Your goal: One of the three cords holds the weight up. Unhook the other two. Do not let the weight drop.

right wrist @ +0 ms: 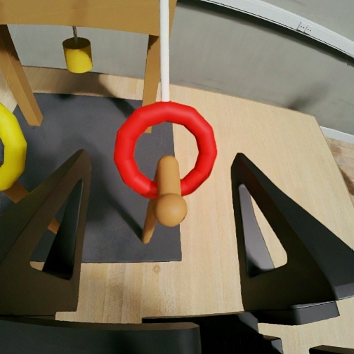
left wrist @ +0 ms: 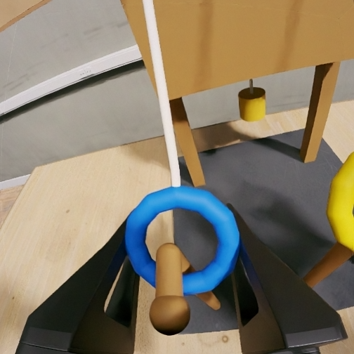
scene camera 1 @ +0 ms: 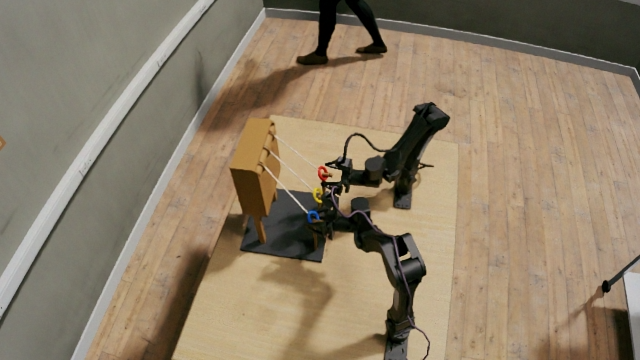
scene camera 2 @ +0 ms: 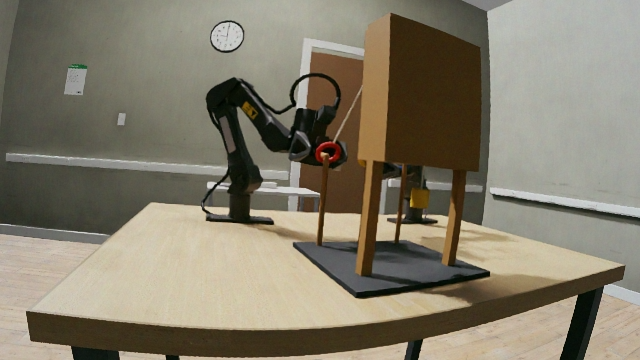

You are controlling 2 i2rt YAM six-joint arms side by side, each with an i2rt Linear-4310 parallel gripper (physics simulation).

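Frame: origin at the left arm's base, x up, y ahead, z left, level; centimetres.
Seen in the pictures: left gripper, fingertip midpoint: (scene camera 1: 305, 220) (scene camera 2: 409, 169); right gripper, fingertip midpoint: (scene camera 1: 322, 174) (scene camera 2: 328, 154); left arm's base at its link origin: (scene camera 1: 397, 335) (scene camera 2: 413, 222); right arm's base at its link origin: (scene camera 1: 403, 189) (scene camera 2: 238, 220).
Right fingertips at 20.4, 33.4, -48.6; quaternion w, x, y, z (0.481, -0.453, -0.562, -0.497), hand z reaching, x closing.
Offsets run from my right fingertips to a thing's top centre, as dx, dy, dz. Level surfaces: height alone.
The blue ring @(+2.2, +0.0, +18.9) (scene camera 1: 309, 216) (left wrist: 180, 197) hangs on a white cord with a knobbed peg (left wrist: 169, 275) through its opening. My left gripper (scene camera 1: 317, 218) (left wrist: 182, 211) is shut on the blue ring, a finger at each side. The red ring @(+2.6, +0.0, -0.2) (scene camera 1: 320, 174) (scene camera 2: 328, 144) (right wrist: 125, 150) is around its own peg (right wrist: 168, 182) on another cord. My right gripper (scene camera 1: 326, 174) (right wrist: 162, 157) is open, its fingers apart from the red ring on both sides. The yellow ring @(+2.6, -0.1, +9.6) (scene camera 1: 315, 195) (left wrist: 340, 200) (right wrist: 17, 150) is between them. The yellow weight @(-4.6, +19.9, +9.8) (scene camera 2: 419, 198) (left wrist: 252, 105) (right wrist: 78, 55) hangs below the box. The cords' runs inside the box are hidden.
The brown box (scene camera 1: 250, 145) (scene camera 2: 430, 100) stands on legs on the dark base (scene camera 1: 285, 245) (scene camera 2: 420, 280). The two grippers are close together in scene camera 1, near the yellow ring. A person's legs (scene camera 1: 327, 30) show on the floor beyond the table @(dx -20.4) (scene camera 1: 425, 145).
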